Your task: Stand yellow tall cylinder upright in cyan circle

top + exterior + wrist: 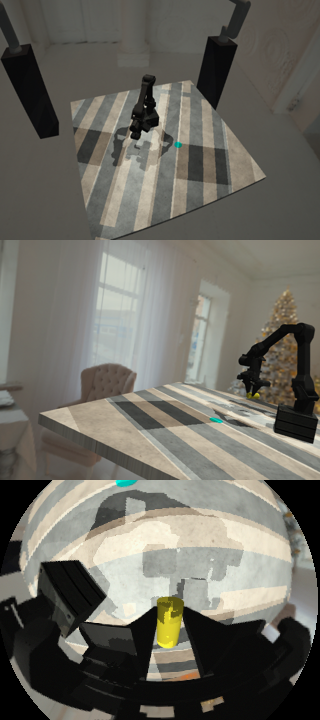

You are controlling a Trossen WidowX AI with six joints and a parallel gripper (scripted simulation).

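My gripper tip is now 9 cm short of the cyan circle, 30 cm to the right of it and 10 cm above it. Round my gripper tip: yellow tall cylinder (1 cm behind, 2 cm to the right).
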